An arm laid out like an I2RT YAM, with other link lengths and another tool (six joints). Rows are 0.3 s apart.
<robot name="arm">
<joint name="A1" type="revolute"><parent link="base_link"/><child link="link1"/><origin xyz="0 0 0.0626"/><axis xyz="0 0 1"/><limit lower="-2.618" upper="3.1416"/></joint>
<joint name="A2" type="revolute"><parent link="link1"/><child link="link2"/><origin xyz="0.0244 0.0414 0.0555" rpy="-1.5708 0 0"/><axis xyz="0 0 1"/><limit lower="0" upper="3.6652"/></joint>
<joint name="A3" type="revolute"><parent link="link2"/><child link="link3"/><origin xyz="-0.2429 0 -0.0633" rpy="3.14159 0 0"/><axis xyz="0 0 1"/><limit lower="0" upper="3.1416"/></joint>
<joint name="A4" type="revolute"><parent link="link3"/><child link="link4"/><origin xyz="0.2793 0.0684 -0.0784"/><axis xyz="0 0 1"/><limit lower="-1.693" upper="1.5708"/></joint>
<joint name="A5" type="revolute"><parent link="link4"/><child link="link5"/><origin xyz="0.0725 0.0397 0.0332" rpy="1.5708 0 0"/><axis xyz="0 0 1"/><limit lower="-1.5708" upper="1.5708"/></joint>
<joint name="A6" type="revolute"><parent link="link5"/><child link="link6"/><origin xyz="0.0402 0 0.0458" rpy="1.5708 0 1.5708"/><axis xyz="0 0 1"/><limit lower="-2.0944" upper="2.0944"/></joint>
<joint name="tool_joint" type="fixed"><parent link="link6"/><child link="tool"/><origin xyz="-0.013 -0.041 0.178" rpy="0 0.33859 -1.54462"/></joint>
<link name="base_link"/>
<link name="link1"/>
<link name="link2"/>
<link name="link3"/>
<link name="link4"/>
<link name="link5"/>
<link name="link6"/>
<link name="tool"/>
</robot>
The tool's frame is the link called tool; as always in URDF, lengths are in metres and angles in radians.
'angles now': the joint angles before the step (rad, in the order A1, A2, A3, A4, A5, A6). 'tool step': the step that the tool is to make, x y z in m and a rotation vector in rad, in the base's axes. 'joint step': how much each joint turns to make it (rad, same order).
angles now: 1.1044, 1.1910, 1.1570, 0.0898, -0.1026, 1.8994
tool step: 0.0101, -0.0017, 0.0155, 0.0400, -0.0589, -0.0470
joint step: -0.0003, 0.0193, 0.0013, 0.0771, 0.0436, -0.0386
